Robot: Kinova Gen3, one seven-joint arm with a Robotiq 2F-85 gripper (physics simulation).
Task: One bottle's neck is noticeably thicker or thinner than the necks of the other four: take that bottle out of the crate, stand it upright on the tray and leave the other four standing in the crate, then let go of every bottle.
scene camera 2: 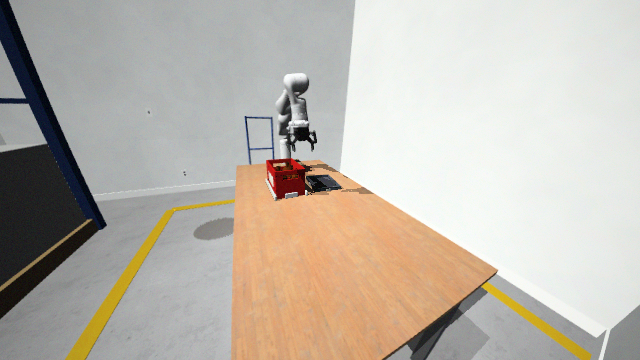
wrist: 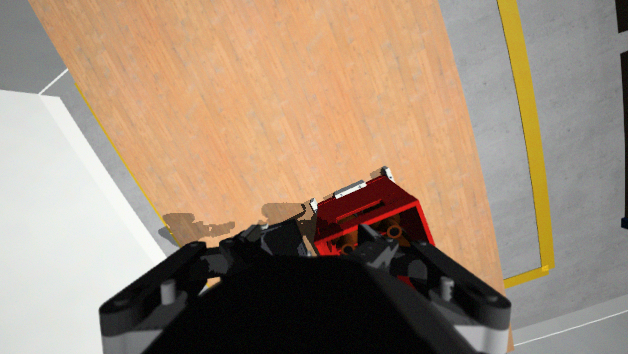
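The red crate stands on the table with brown bottles inside. In the wrist view two round bottle mouths show in it, one bottle further right and another bottle nearer the crate's left side. The other bottles are hidden, and the neck widths are too small to compare. The black tray lies right beside the crate in the scene view; part of it shows in the wrist view, and I see no upright bottle on it. My gripper is open and empty, raised above the crate and tray.
White brackets sit at the foot of the crate. The wooden table extends toward the scene camera. A white wall rises along one side. A blue frame stands behind the table.
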